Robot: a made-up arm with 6 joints. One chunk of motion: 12 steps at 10 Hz.
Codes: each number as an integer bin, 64 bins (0 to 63) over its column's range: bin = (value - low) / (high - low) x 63, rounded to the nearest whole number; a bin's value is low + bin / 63 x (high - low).
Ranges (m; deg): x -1.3..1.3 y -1.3..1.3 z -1.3..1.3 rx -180..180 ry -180..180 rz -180..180
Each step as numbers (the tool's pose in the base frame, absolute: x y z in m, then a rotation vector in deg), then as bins.
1 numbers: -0.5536 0.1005 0.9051 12.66 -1.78 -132.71
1 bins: 18 34 53 34 31 8
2 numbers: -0.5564 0.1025 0.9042 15.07 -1.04 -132.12
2 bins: 18 34 53 34 31 8
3 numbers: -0.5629 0.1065 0.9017 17.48 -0.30 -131.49
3 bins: 18 34 53 35 31 8
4 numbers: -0.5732 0.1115 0.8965 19.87 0.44 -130.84
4 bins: 18 34 53 35 32 9
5 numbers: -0.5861 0.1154 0.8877 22.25 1.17 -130.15
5 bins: 17 34 53 35 32 9
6 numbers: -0.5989 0.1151 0.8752 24.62 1.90 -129.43
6 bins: 17 34 53 36 32 9
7 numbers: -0.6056 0.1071 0.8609 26.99 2.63 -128.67
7 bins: 17 34 52 36 32 9
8 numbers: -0.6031 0.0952 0.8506 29.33 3.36 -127.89
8 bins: 17 34 52 37 32 9
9 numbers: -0.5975 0.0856 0.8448 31.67 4.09 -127.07
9 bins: 17 34 52 37 32 9
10 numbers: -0.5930 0.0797 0.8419 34.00 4.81 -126.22
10 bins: 17 33 52 37 32 9
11 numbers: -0.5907 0.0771 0.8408 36.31 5.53 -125.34
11 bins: 17 33 52 38 32 10
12 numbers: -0.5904 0.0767 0.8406 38.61 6.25 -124.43
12 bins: 17 33 52 38 33 10
